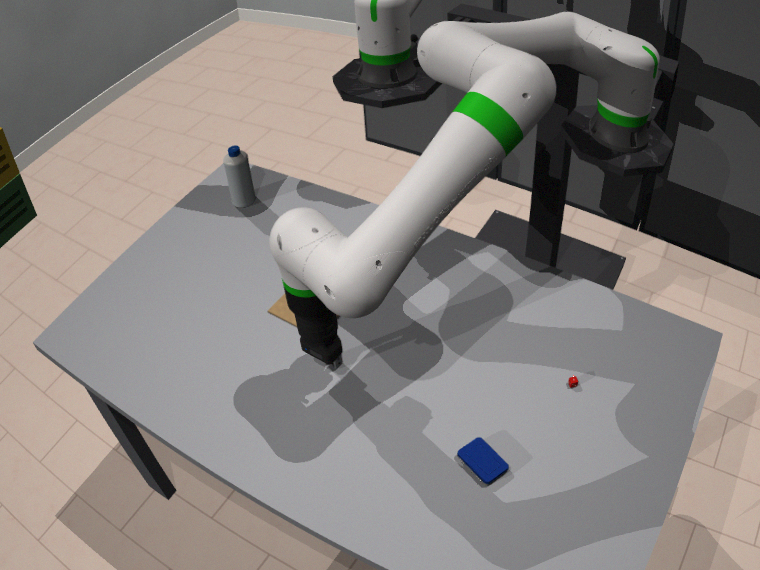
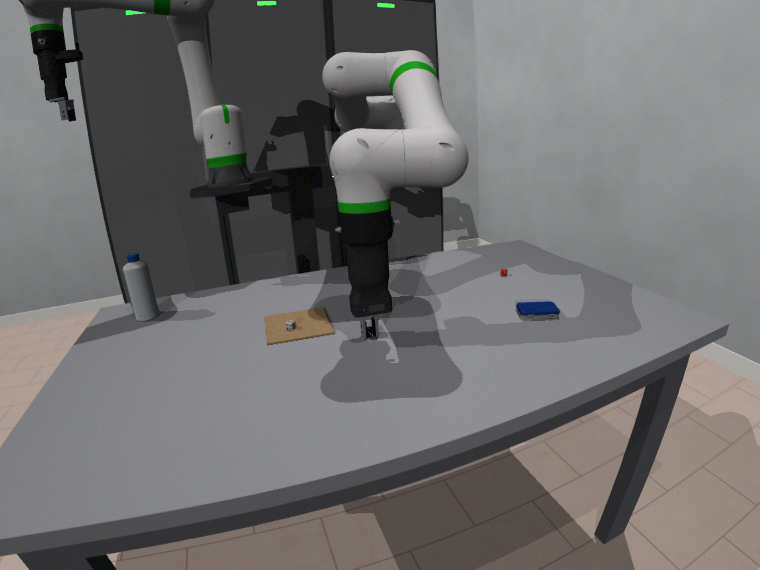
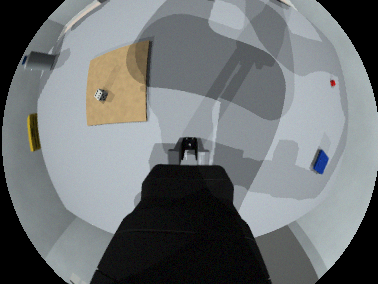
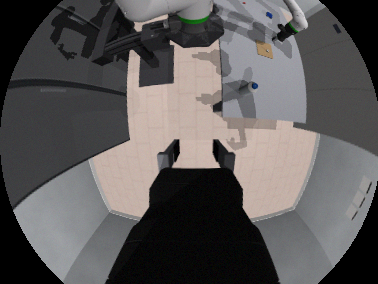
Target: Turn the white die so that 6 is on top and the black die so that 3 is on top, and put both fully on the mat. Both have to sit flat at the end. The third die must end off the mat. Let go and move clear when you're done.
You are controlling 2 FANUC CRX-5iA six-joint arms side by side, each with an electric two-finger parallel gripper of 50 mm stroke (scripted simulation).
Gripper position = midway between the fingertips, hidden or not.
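Note:
Visible in image 1: a blue-topped box [image 1: 477, 456], a grey bottle [image 1: 236, 163] and the left gripper [image 1: 333, 362]. Image 2 shows the left gripper [image 2: 369, 335] and the right gripper [image 2: 69, 120], with the bottle [image 2: 136, 271] and a tan mat [image 2: 310, 323]. In image 3, the mat [image 3: 122, 73] and the left gripper [image 3: 189, 144] are visible.

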